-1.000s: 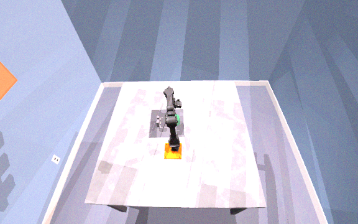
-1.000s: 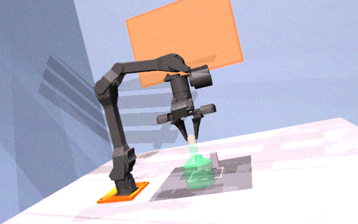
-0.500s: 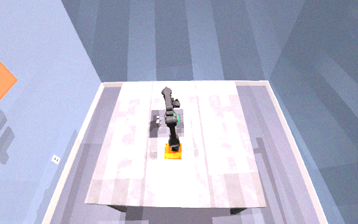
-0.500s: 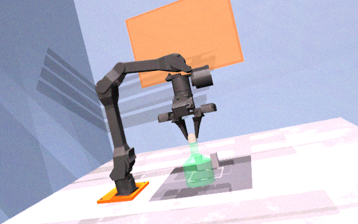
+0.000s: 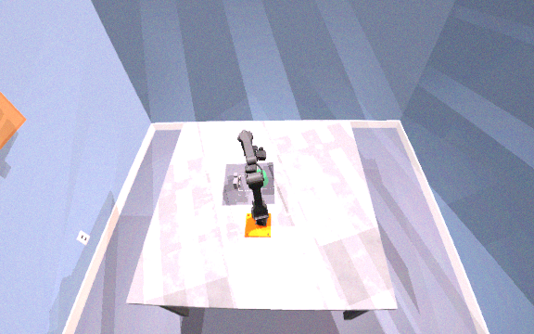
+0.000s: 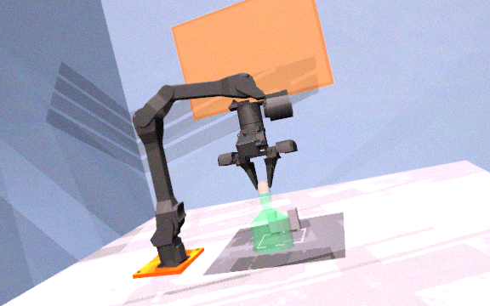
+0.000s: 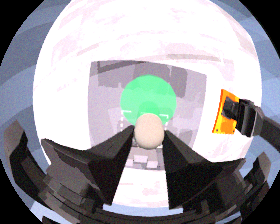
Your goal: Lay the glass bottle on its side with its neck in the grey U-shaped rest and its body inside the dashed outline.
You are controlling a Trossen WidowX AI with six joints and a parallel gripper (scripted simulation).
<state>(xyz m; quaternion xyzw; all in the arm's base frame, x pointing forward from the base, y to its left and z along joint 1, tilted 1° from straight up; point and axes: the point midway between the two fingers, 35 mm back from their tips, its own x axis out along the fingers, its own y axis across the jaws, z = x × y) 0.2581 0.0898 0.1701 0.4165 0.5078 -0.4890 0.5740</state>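
Now: the grey mat 15 cm below my gripper tip, 5 cm to the left of it and 1 cm behind it. From my gripper tip the other things lie so: green glass bottle 5 cm below, 1 cm to the right.
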